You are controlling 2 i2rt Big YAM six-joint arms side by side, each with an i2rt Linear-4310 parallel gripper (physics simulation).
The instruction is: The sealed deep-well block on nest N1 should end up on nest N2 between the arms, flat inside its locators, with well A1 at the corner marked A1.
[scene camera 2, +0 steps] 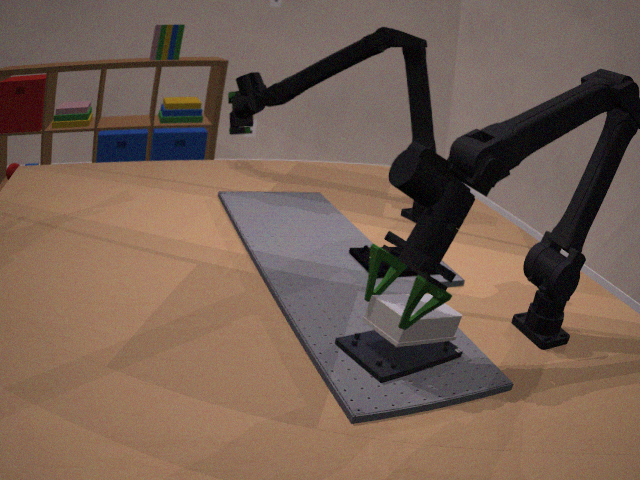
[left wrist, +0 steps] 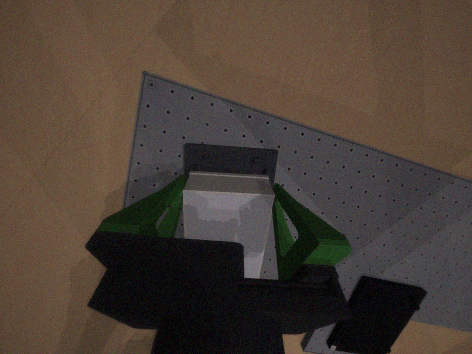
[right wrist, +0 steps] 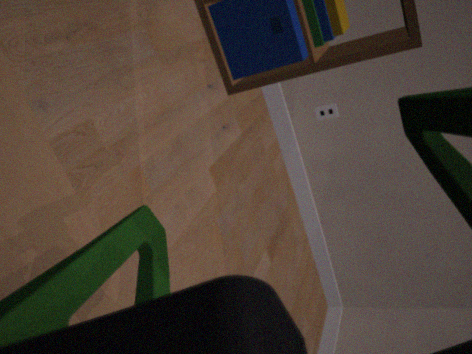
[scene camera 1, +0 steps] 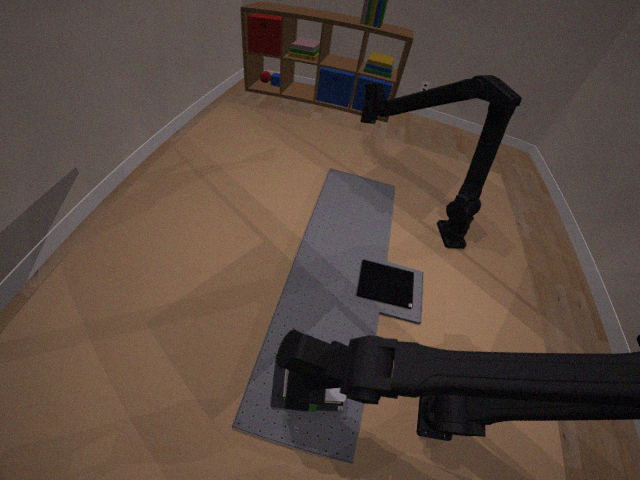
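Observation:
The white sealed block hangs a little above nest N1, a dark plate with locator pegs. It looks slightly tilted in scene camera 2. My left gripper is shut on the block, green fingers on opposite sides. The block's well A1 cannot be made out. Nest N2 is a black plate with nothing on it; a small white mark sits at one corner. My right gripper is open and empty, high and far from both nests.
The grey perforated board carries nest N1 near one end. N2 lies on a side plate joining its long edge. A wooden shelf with coloured bins stands far behind.

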